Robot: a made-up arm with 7 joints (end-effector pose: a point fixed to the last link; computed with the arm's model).
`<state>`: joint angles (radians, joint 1 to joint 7).
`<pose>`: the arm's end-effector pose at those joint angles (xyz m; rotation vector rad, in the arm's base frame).
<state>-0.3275 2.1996 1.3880 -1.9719 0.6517 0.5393 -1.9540</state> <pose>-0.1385 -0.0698 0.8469 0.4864 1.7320 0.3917</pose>
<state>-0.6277 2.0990 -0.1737 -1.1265 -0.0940 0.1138 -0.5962</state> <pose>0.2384 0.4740 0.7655 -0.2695 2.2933 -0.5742</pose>
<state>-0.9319 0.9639 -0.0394 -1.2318 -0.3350 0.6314 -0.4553</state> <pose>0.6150 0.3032 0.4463 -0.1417 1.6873 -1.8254</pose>
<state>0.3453 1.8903 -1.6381 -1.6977 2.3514 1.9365 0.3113</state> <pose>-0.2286 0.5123 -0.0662 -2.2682 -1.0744 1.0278</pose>
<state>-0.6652 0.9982 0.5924 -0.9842 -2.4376 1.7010 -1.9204</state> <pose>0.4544 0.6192 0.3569 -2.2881 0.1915 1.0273</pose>
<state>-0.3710 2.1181 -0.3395 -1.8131 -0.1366 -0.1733 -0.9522</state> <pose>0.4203 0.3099 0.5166 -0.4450 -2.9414 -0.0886</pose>
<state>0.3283 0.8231 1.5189 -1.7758 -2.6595 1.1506 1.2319</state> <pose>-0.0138 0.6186 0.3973 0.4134 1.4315 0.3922</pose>
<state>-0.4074 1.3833 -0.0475 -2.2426 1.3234 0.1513 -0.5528</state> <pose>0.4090 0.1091 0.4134 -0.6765 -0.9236 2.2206</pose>
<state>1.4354 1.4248 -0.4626 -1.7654 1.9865 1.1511 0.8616</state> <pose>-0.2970 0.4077 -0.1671 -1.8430 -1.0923 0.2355</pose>
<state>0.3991 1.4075 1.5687 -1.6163 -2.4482 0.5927 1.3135</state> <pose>0.0814 0.5001 0.6836 0.5484 1.6343 0.0062</pose>
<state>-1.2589 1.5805 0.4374 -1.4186 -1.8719 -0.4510 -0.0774</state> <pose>0.0207 0.3867 0.8148 0.0251 1.9651 0.1170</pose>
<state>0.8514 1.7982 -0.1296 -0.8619 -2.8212 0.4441 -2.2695</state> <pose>0.1633 0.7490 0.1994 -1.2113 1.0175 -2.4005</pose>
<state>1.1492 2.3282 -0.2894 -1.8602 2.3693 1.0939 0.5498</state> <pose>0.2418 0.4820 -0.0518 -2.2098 -0.5958 -0.5462</pose>
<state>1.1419 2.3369 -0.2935 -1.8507 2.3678 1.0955 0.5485</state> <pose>0.2476 0.4851 -0.0470 -2.2020 -0.5816 -0.5574</pose>
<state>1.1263 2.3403 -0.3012 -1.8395 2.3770 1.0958 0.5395</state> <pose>0.2537 0.4892 -0.0405 -2.1935 -0.5860 -0.5768</pose>
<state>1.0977 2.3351 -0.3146 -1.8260 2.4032 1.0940 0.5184</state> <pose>0.2598 0.4946 -0.0311 -2.1841 -0.6202 -0.6093</pose>
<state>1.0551 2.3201 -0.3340 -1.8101 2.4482 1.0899 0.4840</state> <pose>0.2654 0.5015 -0.0192 -2.1733 -0.6875 -0.6574</pose>
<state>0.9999 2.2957 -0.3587 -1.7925 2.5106 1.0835 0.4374</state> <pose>0.2699 0.5091 -0.0058 -2.1600 -0.7854 -0.7214</pose>
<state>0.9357 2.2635 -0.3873 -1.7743 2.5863 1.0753 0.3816</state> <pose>0.2727 0.5167 0.0073 -2.1426 -0.9069 -0.7987</pose>
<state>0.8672 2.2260 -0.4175 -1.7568 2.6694 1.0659 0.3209</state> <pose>0.2740 0.5234 0.0183 -2.1200 -1.0419 -0.8844</pose>
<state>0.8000 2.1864 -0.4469 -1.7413 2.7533 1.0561 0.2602</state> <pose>0.2741 0.5285 0.0260 -2.0921 -1.1791 -0.9712</pose>
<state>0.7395 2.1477 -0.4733 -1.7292 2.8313 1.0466 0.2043</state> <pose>0.2733 0.5315 0.0296 -2.0612 -1.3079 -1.0504</pose>
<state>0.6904 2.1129 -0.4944 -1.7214 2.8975 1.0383 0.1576</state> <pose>0.2721 0.5323 0.0296 -2.0312 -1.4190 -1.1142</pose>
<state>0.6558 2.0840 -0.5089 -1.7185 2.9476 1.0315 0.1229</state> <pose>0.2705 0.5313 0.0268 -2.0070 -1.5065 -1.1579</pose>
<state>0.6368 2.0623 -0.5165 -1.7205 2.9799 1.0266 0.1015</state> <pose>0.2683 0.5288 0.0219 -1.9922 -1.5678 -1.1792</pose>
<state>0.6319 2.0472 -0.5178 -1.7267 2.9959 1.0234 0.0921</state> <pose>0.2655 0.5253 0.0159 -1.9876 -1.6054 -1.1809</pose>
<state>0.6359 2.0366 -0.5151 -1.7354 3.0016 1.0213 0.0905</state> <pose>0.2622 0.5213 0.0095 -1.9896 -1.6278 -1.1704</pose>
